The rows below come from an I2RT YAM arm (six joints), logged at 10 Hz.
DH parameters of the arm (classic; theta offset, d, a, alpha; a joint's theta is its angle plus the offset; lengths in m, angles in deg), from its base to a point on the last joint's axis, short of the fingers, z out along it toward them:
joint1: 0 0.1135 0.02 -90
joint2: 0 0 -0.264 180
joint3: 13.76 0 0.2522 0
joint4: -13.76 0 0.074 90
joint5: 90 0 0 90
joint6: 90 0.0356 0 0
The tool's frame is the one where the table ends.
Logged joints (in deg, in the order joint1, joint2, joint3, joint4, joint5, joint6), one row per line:
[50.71 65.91 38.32 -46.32 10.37 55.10]
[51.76 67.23 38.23 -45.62 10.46 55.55]
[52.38 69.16 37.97 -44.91 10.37 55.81]
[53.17 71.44 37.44 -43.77 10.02 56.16]
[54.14 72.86 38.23 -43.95 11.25 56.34]
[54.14 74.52 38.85 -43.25 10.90 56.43]
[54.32 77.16 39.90 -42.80 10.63 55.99]
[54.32 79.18 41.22 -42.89 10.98 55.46]
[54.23 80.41 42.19 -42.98 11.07 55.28]
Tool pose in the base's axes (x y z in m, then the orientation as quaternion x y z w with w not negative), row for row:
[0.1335 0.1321 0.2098 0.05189 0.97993 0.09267 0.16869]
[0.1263 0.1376 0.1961 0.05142 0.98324 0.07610 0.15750]
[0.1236 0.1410 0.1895 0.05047 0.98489 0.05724 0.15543]
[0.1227 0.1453 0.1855 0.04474 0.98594 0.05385 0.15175]
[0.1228 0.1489 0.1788 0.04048 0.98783 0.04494 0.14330]
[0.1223 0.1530 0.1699 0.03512 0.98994 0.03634 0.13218]
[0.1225 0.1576 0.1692 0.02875 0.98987 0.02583 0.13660]
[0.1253 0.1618 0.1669 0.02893 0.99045 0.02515 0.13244]
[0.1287 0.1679 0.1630 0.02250 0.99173 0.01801 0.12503]
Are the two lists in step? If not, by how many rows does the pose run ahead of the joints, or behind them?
The pose runs 2 rows behind the joints: the pose in row i belongs to the joints in row i - 2.
